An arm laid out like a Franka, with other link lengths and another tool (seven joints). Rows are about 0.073 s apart.
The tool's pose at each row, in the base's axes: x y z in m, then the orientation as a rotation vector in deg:
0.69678 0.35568 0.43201 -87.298 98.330 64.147
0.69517 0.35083 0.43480 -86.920 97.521 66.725
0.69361 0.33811 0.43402 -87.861 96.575 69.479
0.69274 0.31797 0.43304 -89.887 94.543 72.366
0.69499 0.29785 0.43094 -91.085 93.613 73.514
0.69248 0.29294 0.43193 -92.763 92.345 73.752
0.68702 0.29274 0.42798 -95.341 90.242 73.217
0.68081 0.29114 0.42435 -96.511 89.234 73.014
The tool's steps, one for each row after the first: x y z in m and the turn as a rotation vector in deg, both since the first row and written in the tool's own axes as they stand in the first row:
0.00030 0.00218 -0.00539 -1.594 -1.193 0.528
0.00749 0.00360 -0.01593 -3.971 -1.630 0.683
0.01838 0.00433 -0.03291 -7.001 -1.967 -0.080
0.02965 0.00178 -0.04966 -8.406 -1.898 -0.551
0.03167 0.00447 -0.05414 -9.431 -1.554 -1.704
0.03612 0.00898 -0.05184 -10.416 -0.939 -3.903
0.04112 0.01431 -0.05083 -10.905 -0.682 -4.910

